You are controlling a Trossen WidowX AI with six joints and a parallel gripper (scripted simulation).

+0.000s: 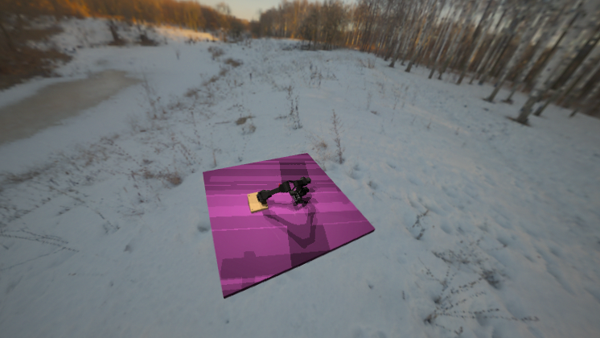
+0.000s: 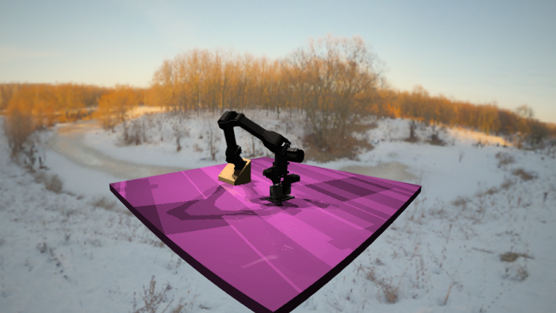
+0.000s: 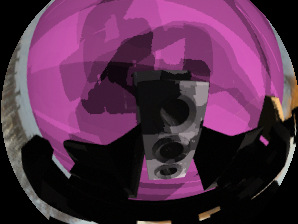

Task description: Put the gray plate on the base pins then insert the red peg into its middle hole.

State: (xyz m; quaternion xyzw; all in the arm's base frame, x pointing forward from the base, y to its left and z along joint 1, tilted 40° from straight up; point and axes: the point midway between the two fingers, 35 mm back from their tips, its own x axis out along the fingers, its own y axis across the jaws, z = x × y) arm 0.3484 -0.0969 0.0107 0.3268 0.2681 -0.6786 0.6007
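Right now the gray plate is 3 cm above my gripper tip. Also, from my gripper tip: red peg 12 cm behind, 19 cm to the left, 1 cm above; then dark flat base 2 cm below.
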